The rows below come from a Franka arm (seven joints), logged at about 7 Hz.
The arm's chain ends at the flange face. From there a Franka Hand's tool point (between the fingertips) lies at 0.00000 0.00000 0.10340 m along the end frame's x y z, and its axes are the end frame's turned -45 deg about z.
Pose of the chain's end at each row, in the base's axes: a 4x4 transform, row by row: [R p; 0 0 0 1], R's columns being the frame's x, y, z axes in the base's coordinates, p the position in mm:
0.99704, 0.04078, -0.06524, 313.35; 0.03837, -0.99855, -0.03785, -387.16; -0.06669, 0.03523, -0.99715, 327.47; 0, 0, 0, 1
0.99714, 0.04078, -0.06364, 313.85; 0.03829, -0.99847, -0.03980, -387.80; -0.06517, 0.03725, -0.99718, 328.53; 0, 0, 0, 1
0.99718, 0.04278, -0.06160, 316.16; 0.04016, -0.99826, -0.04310, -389.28; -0.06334, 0.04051, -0.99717, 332.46; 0, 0, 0, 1
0.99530, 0.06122, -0.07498, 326.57; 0.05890, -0.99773, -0.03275, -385.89; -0.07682, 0.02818, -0.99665, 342.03; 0, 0, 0, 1
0.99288, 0.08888, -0.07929, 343.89; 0.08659, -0.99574, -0.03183, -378.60; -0.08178, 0.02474, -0.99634, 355.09; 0, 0, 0, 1
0.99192, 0.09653, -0.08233, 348.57; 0.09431, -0.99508, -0.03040, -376.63; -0.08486, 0.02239, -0.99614, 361.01; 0, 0, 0, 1
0.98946, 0.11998, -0.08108, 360.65; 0.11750, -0.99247, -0.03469, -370.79; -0.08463, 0.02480, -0.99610, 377.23; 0, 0, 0, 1
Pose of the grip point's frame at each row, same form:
0.67618, 0.73385, -0.06524, 306.60; 0.73321, -0.67895, -0.03785, -391.07; -0.07207, -0.02225, -0.99715, 224.36; 0, 0, 0, 1
0.67625, 0.73392, -0.06364, 307.27; 0.73310, -0.67895, -0.03980, -391.92; -0.07242, -0.01974, -0.99718, 225.42; 0, 0, 0, 1
0.67486, 0.73536, -0.06160, 309.79; 0.73427, -0.67748, -0.04310, -393.74; -0.07343, -0.01614, -0.99717, 229.35; 0, 0, 0, 1
0.66049, 0.74707, -0.07498, 318.82; 0.74715, -0.66385, -0.03275, -389.28; -0.07425, -0.03439, -0.99665, 238.98; 0, 0, 0, 1
0.63922, 0.76492, -0.07929, 335.69; 0.76532, -0.64287, -0.03183, -381.89; -0.07532, -0.04033, -0.99634, 252.07; 0, 0, 0, 1
0.63314, 0.76965, -0.08233, 340.06; 0.77032, -0.63694, -0.03040, -379.77; -0.07584, -0.04417, -0.99614, 258.01; 0, 0, 0, 1
0.61482, 0.78449, -0.08108, 352.27; 0.78487, -0.61870, -0.03469, -374.38; -0.07738, -0.04231, -0.99610, 274.23; 0, 0, 0, 1

